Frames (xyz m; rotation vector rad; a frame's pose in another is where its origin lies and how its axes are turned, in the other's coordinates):
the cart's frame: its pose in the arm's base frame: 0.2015 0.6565 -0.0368 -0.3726 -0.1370 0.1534
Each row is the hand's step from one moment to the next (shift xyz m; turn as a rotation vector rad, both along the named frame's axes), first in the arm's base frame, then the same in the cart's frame.
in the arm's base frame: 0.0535 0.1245 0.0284 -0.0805 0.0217 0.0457
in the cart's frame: 0.0770 0.0974 0.0613 -0.0703 0.0129 0.0627
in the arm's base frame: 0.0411 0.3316 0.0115 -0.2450 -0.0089 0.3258
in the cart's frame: 0.0991 0.2957 0.1204 -0.2073 -0.0990 0.3368
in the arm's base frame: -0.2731 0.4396 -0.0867 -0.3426 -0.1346 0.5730
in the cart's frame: -0.2000 0.4705 0.1184 -0.2989 -0.2945 0.5364
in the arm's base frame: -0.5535 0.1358 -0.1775 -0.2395 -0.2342 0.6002
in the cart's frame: -0.5369 0.2594 -0.0269 -0.2124 -0.4090 0.5100
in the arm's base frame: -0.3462 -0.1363 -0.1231 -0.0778 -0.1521 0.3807
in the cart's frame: -0.3756 -0.0368 -0.1056 -0.0628 -0.2719 0.3103
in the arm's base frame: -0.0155 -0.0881 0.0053 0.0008 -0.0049 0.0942
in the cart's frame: -0.0299 -0.0811 -0.0235 0.0098 -0.0396 0.0850
